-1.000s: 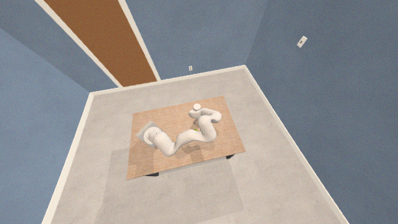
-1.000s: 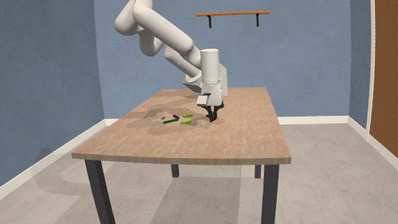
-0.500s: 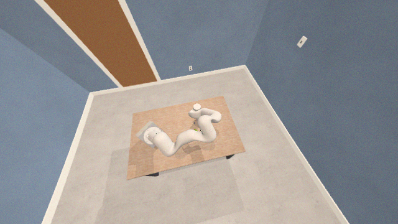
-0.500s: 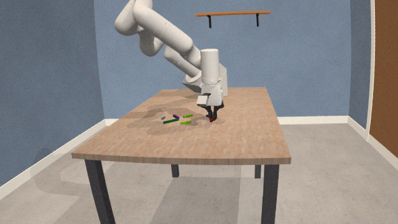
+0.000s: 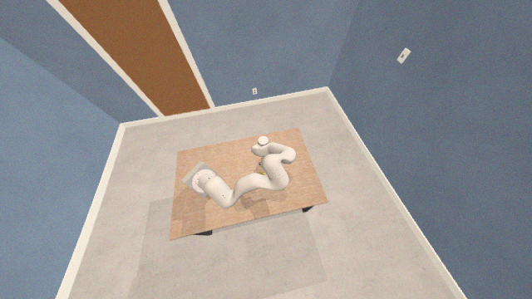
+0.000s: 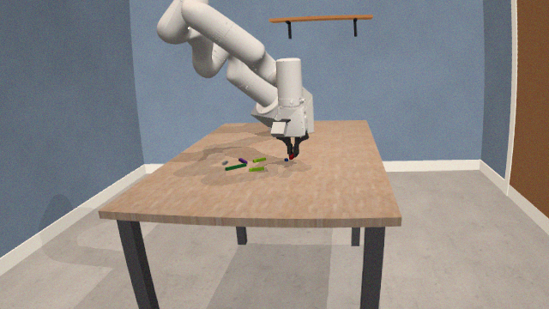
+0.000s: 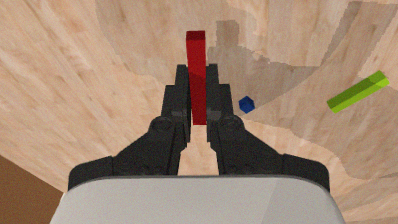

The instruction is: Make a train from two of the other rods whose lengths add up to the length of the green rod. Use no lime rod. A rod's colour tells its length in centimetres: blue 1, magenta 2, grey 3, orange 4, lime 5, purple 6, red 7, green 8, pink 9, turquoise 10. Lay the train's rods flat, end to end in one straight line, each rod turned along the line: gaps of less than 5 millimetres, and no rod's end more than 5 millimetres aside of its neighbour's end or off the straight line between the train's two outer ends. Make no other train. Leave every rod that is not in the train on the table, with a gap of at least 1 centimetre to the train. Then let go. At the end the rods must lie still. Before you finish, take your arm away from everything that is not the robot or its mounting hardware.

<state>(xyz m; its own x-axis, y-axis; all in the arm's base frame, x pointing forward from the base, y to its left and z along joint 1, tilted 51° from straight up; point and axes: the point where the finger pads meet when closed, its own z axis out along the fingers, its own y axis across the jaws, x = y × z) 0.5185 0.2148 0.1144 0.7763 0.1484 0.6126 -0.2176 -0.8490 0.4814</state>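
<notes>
The blue rod is 60 mm behind my hand, 30 mm to the right of it and 50 mm below it. Round my hand: purple rod (70 mm behind, 190 mm to the right, 50 mm below); red rod (20 mm below); green rod (200 mm to the right, 50 mm below).
</notes>
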